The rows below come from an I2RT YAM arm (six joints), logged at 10 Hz.
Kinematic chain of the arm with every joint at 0, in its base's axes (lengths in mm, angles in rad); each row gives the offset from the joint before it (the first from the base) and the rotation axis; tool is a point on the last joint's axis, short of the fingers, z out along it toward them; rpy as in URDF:
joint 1: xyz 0 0 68 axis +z
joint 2: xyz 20 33.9 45.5 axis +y
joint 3: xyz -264 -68.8 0 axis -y
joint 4: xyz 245 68.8 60 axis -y
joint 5: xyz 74 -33.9 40.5 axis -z
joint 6: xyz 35.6 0 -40.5 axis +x
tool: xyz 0 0 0 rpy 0 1.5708 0
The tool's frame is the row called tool.
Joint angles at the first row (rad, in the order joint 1, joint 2, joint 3, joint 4, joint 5, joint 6):
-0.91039 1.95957 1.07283 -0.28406 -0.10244 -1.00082
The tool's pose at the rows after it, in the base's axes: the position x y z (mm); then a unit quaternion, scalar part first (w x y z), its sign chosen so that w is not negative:
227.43 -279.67 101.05 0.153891 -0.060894 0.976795 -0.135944
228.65 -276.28 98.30 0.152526 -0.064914 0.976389 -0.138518
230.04 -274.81 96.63 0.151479 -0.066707 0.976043 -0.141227
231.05 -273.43 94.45 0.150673 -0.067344 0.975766 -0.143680
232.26 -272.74 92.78 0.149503 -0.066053 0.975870 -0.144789
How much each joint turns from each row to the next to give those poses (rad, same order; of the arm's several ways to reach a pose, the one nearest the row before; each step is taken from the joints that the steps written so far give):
0.01305 -0.00222 -0.02400 0.02515 0.00831 -0.00178
0.00927 0.00042 -0.01388 0.01729 0.00714 -0.00031
0.00624 0.00270 -0.00516 0.01135 0.00652 0.00133
0.00522 0.00361 -0.00646 0.01340 0.00593 0.00278
0.00436 0.00489 -0.00131 0.00693 0.00542 0.00590

